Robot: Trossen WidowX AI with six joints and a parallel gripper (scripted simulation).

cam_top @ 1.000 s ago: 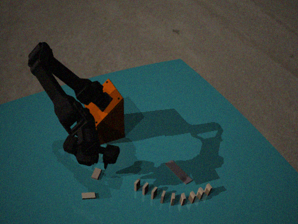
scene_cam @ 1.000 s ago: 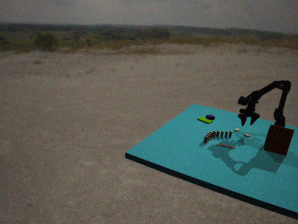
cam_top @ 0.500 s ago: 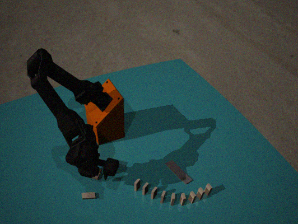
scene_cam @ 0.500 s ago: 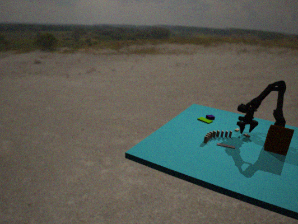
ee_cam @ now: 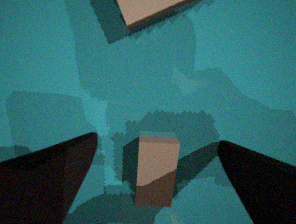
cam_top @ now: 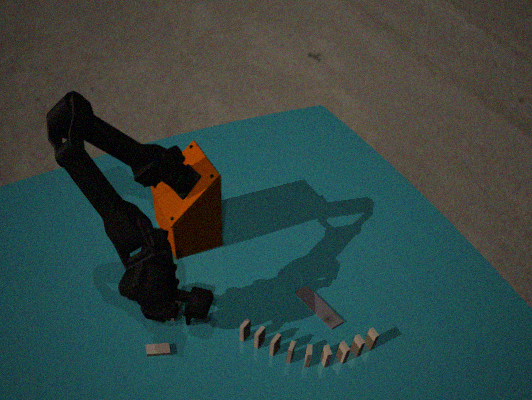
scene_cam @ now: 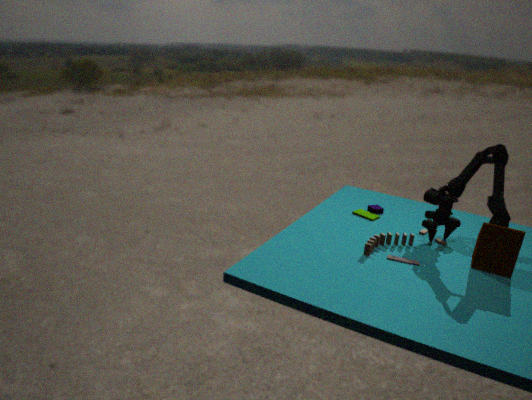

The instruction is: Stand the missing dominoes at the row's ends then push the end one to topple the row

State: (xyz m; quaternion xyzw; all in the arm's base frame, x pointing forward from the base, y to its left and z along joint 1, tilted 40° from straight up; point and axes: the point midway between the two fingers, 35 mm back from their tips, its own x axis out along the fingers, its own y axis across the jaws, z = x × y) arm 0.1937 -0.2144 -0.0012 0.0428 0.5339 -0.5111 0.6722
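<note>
Right now the green slab is 35 cm ahead of my gripper tip and 13 cm to the right of it. From my gripper tip the other things lie so: flat grey strip 14 cm ahead, 28 cm to the left; then purple block 32 cm ahead, 21 cm to the right, 1 cm above.
</note>
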